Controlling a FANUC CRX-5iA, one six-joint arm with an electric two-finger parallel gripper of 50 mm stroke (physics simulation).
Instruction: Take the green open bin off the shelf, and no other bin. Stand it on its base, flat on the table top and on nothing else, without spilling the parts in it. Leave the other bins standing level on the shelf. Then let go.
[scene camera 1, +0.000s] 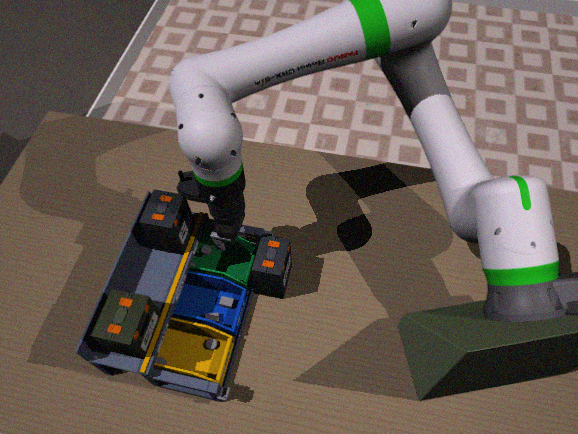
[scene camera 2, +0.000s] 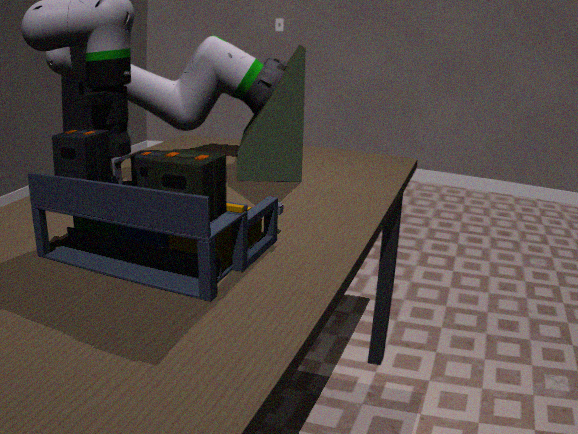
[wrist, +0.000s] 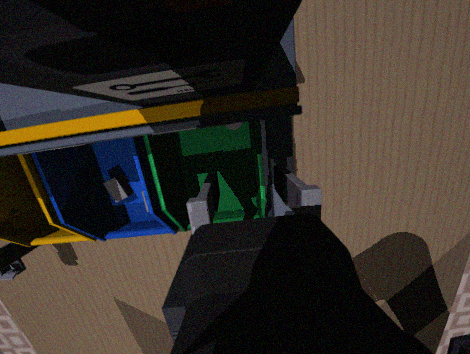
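Where they show: gripper, fingertip midpoint: (scene camera 1: 224, 237) (wrist: 246, 180); arm's base, link origin: (scene camera 1: 526, 311) (scene camera 2: 270, 93).
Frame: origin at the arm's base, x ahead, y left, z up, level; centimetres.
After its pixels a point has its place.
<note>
The green bin (scene camera 1: 242, 272) @[z -20.0, x 56.9, y -11.6 cm] (wrist: 215, 142) @[z -20.0, x 64.4, y -13.5 cm] sits at one end of the shelf's lower row, beside the blue bin (scene camera 1: 192, 300) @[z -20.0, x 67.3, y -3.3 cm] (wrist: 115, 155) @[z -20.0, x 65.9, y -0.2 cm]; the yellow bin (scene camera 1: 177, 345) @[z -20.0, x 68.3, y 7.4 cm] (wrist: 65, 237) @[z -16.9, x 57.2, y 9.2 cm] is beyond the blue one. A grey part shows at the back of the green bin. The shelf (scene camera 1: 185, 385) @[z -12.5, x 62.6, y 17.1 cm] (scene camera 2: 120, 200) @[z -7.1, x 81.4, y -0.5 cm] is a grey-blue frame with a yellow strip. My gripper (scene camera 1: 224, 240) @[z -12.3, x 61.0, y -16.4 cm] (wrist: 246, 180) @[z -12.3, x 61.0, y -16.4 cm] is open and empty. In the wrist view, one finger overlaps the green bin's inside and the other lies past its outer side wall, near the shelf end. The fingertips' exact height is unclear.
A dark case (scene camera 1: 162, 220) @[z 1.4, x 71.1, y -11.7 cm] (scene camera 2: 75, 155) @[z -1.9, x 75.7, y -13.3 cm] and an olive case (scene camera 1: 120, 320) @[z -1.0, x 74.4, y 9.2 cm] (scene camera 2: 175, 175) @[z -3.2, x 78.9, y 8.2 cm] stand in the shelf's back part. Another dark case (scene camera 1: 272, 265) @[z -7.8, x 48.5, y -8.3 cm] stands close in front of the green bin. The green robot pedestal (scene camera 1: 450, 345) @[z 8.3, x 16.4, y 10.5 cm] (scene camera 2: 280, 135) @[z -8.7, x 17.2, y 7.8 cm] stands on the wooden table (scene camera 1: 320, 400) @[z -20.9, x 35.9, y 15.3 cm] (scene camera 2: 280, 280) @[z -20.9, x 72.6, y 23.0 cm].
</note>
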